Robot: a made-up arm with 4 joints. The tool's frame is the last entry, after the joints.
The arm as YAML. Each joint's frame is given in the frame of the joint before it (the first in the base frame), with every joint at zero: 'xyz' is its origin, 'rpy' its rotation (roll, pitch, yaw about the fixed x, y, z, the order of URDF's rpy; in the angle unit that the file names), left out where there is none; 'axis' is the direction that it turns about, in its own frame. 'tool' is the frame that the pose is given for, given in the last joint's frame.
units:
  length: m
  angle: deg
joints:
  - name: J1
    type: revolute
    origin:
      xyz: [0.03, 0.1, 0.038]
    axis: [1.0, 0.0, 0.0]
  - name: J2
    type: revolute
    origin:
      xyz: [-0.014, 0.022, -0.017]
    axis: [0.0, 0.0, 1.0]
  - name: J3
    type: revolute
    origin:
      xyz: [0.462, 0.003, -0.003]
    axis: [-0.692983, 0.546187, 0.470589]
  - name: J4
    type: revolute
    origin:
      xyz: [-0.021, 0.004, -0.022]
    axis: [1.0, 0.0, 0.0]
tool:
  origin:
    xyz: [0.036, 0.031, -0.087]
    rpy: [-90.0, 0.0, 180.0]
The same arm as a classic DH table. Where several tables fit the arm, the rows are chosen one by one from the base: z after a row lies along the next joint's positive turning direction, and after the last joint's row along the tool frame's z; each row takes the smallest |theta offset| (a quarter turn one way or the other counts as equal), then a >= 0, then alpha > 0; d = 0 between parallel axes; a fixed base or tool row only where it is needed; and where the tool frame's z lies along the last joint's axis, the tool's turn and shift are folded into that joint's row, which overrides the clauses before.
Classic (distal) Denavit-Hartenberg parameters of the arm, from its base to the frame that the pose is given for. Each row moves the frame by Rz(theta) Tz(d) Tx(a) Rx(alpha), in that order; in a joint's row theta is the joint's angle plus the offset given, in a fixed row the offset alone. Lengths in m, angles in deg.
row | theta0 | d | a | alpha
base (fixed) | 90 | 0.038 | 0.1 | 90
J1 | 0 | 0.016 | 0.022 | -90
J2 | -38.24 | 0.1725 | 0.2883 | -61.93
J3 | 59.16 | -0.4248 | 0.0193 | 133.87
J4 | -40.75 | 0.0041 | 0.087 | 90
tool (fixed) | -90 | -0.031 | 0 | 0

